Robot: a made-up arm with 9 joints. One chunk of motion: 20 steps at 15 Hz.
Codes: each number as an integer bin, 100 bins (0 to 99) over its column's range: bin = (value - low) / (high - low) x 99, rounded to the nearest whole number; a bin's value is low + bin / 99 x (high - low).
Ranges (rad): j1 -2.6..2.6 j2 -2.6..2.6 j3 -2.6..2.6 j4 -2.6..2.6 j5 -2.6..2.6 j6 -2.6..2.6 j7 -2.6..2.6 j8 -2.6..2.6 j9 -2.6..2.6
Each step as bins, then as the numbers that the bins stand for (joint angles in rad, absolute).
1 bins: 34 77 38 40 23 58 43 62 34
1 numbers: -0.8141 1.4444 -0.6040 -0.4990 -1.3919 0.4465 -0.3414 0.6566 -0.8141
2 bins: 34 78 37 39 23 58 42 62 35
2 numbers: -0.8141 1.4970 -0.6566 -0.5515 -1.3919 0.4465 -0.3939 0.6566 -0.7616
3 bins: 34 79 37 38 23 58 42 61 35
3 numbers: -0.8141 1.5495 -0.6566 -0.6040 -1.3919 0.4465 -0.3939 0.6040 -0.7616
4 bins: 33 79 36 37 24 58 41 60 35
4 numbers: -0.8667 1.5495 -0.7091 -0.6566 -1.3394 0.4465 -0.4465 0.5515 -0.7616
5 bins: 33 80 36 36 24 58 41 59 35
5 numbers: -0.8667 1.6020 -0.7091 -0.7091 -1.3394 0.4465 -0.4465 0.4990 -0.7616
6 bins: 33 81 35 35 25 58 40 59 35
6 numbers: -0.8667 1.6545 -0.7616 -0.7616 -1.2869 0.4465 -0.4990 0.4990 -0.7616
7 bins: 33 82 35 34 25 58 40 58 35
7 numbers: -0.8667 1.7071 -0.7616 -0.8141 -1.2869 0.4465 -0.4990 0.4465 -0.7616
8 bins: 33 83 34 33 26 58 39 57 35
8 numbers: -0.8667 1.7596 -0.8141 -0.8667 -1.2343 0.4465 -0.5515 0.3939 -0.7616
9 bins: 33 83 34 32 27 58 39 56 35
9 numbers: -0.8667 1.7596 -0.8141 -0.9192 -1.1818 0.4465 -0.5515 0.3414 -0.7616
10 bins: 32 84 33 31 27 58 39 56 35
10 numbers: -0.9192 1.8121 -0.8667 -0.9717 -1.1818 0.4465 -0.5515 0.3414 -0.7616
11 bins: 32 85 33 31 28 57 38 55 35
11 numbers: -0.9192 1.8646 -0.8667 -0.9717 -1.1293 0.3939 -0.6040 0.2889 -0.7616
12 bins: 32 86 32 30 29 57 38 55 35
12 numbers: -0.9192 1.9172 -0.9192 -1.0242 -1.0768 0.3939 -0.6040 0.2889 -0.7616
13 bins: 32 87 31 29 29 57 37 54 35
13 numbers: -0.9192 1.9697 -0.9717 -1.0768 -1.0768 0.3939 -0.6566 0.2364 -0.7616
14 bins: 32 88 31 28 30 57 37 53 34
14 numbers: -0.9192 2.0222 -0.9717 -1.1293 -1.0242 0.3939 -0.6566 0.1838 -0.8141
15 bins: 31 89 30 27 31 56 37 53 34
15 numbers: -0.9717 2.0747 -1.0242 -1.1818 -0.9717 0.3414 -0.6566 0.1838 -0.8141
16 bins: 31 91 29 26 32 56 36 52 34
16 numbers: -0.9717 2.1798 -1.0768 -1.2343 -0.9192 0.3414 -0.7091 0.1313 -0.8141
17 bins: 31 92 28 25 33 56 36 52 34
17 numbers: -0.9717 2.2323 -1.1293 -1.2869 -0.8667 0.3414 -0.7091 0.1313 -0.8141
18 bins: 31 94 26 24 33 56 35 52 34
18 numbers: -0.9717 2.3374 -1.2343 -1.3394 -0.8667 0.3414 -0.7616 0.1313 -0.8141
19 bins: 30 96 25 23 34 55 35 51 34
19 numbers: -1.0242 2.4424 -1.2869 -1.3919 -0.8141 0.2889 -0.7616 0.0788 -0.8141
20 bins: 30 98 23 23 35 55 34 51 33
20 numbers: -1.0242 2.5475 -1.3919 -1.3919 -0.7616 0.2889 -0.8141 0.0788 -0.8667
